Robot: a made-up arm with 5 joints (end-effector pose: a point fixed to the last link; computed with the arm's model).
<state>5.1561 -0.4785 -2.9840 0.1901 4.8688</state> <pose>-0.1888 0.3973 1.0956 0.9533 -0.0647 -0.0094 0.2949</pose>
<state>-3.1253 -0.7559 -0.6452 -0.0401 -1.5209</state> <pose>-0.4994 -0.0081 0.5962 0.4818 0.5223 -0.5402 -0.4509</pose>
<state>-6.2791 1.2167 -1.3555 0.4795 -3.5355</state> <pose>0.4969 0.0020 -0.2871 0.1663 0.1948 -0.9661 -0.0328</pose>
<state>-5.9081 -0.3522 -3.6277 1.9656 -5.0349</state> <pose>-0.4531 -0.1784 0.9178 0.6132 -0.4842 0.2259 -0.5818</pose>
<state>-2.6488 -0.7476 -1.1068 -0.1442 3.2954</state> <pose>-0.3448 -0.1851 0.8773 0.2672 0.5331 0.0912 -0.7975</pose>
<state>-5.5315 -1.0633 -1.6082 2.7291 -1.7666</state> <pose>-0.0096 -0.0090 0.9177 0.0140 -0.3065 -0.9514 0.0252</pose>
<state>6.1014 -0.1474 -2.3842 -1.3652 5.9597</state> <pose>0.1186 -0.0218 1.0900 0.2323 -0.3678 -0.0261 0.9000</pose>
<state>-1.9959 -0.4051 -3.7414 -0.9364 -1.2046</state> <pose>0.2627 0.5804 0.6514 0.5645 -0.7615 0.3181 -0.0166</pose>
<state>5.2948 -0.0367 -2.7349 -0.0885 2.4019</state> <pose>0.0463 -0.0703 1.2018 0.6429 0.0174 0.1392 -0.7530</pose>
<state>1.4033 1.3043 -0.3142 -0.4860 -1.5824</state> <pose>-0.0170 -0.1003 -0.1941 0.0223 -0.0754 -0.9655 0.2484</pose>
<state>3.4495 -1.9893 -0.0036 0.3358 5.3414</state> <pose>-0.2456 -0.0781 0.6296 0.7002 0.3954 -0.5482 -0.2297</pose>
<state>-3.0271 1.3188 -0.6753 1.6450 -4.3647</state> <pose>0.0596 0.0069 -0.1997 0.4792 0.3246 0.2565 0.7741</pose>
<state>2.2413 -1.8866 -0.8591 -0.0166 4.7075</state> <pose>0.1248 -0.1573 0.8999 0.3208 0.0625 -0.1779 -0.9282</pose>
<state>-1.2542 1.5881 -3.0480 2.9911 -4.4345</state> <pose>0.2312 -0.7057 0.2284 0.2030 0.0140 -0.7208 -0.6626</pose>
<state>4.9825 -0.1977 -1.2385 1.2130 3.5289</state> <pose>0.1687 -0.6095 0.5422 0.1000 0.7427 0.6603 -0.0491</pose>
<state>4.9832 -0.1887 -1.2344 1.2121 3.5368</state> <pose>0.1698 -0.6115 0.5340 0.0947 0.7455 0.6581 -0.0460</pose>
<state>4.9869 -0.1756 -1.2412 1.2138 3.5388</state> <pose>0.1729 -0.6140 0.5298 0.0913 0.7453 0.6590 -0.0440</pose>
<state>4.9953 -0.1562 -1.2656 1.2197 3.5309</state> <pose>0.1795 -0.6173 0.5324 0.0909 0.7399 0.6651 -0.0438</pose>
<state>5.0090 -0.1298 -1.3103 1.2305 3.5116</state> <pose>0.1899 -0.6213 0.5429 0.0941 0.7286 0.6770 -0.0457</pose>
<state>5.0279 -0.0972 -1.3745 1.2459 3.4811</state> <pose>0.2041 -0.6252 0.5611 0.1011 0.7110 0.6941 -0.0498</pose>
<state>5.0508 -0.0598 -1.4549 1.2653 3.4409</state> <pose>0.2210 -0.6280 0.5857 0.1111 0.6878 0.7152 -0.0559</pose>
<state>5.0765 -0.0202 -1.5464 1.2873 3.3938</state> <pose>0.2395 -0.6285 0.6150 0.1236 0.6600 0.7383 -0.0639</pose>
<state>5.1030 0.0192 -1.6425 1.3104 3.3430</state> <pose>0.2579 -0.6263 0.6466 0.1375 0.6294 0.7613 -0.0732</pose>
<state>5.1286 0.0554 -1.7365 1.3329 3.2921</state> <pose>0.2746 -0.6212 0.6782 0.1518 0.5980 0.7825 -0.0834</pose>
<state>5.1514 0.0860 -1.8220 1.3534 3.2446</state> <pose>0.2883 -0.6139 0.7078 0.1655 0.5684 0.8005 -0.0936</pose>
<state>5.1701 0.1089 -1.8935 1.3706 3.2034</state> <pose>0.2982 -0.6054 0.7338 0.1778 0.5424 0.8146 -0.1031</pose>
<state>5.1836 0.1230 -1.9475 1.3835 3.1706</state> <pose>0.3041 -0.5969 0.7551 0.1881 0.5219 0.8245 -0.1116</pose>
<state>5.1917 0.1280 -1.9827 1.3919 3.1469</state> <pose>0.3063 -0.5894 0.7716 0.1963 0.5074 0.8306 -0.1185</pose>
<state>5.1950 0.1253 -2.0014 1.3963 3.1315</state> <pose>0.3055 -0.5832 0.7838 0.2027 0.4986 0.8336 -0.1240</pose>
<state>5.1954 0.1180 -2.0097 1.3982 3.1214</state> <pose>0.3031 -0.5779 0.7931 0.2077 0.4934 0.8348 -0.1285</pose>
